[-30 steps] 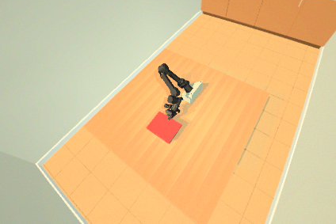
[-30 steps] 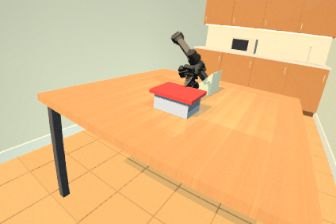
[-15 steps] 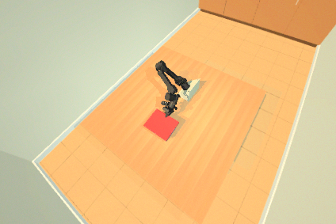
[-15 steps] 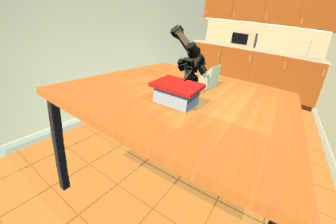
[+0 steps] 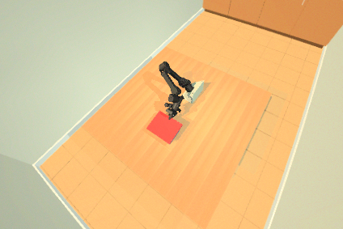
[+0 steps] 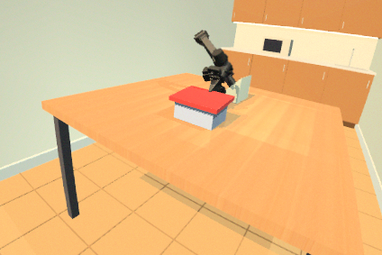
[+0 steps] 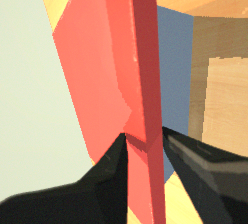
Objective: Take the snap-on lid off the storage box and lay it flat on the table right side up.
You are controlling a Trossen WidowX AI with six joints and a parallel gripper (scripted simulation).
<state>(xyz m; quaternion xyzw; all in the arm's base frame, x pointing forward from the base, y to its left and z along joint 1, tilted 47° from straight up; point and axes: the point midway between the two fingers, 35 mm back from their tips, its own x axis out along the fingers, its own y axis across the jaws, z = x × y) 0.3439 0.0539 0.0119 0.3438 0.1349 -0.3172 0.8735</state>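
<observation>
Now: gripper tip 8 cm short of the lid. From my gripper tip the other things lie so: storage box 8 cm ahead, 6 cm below.
</observation>
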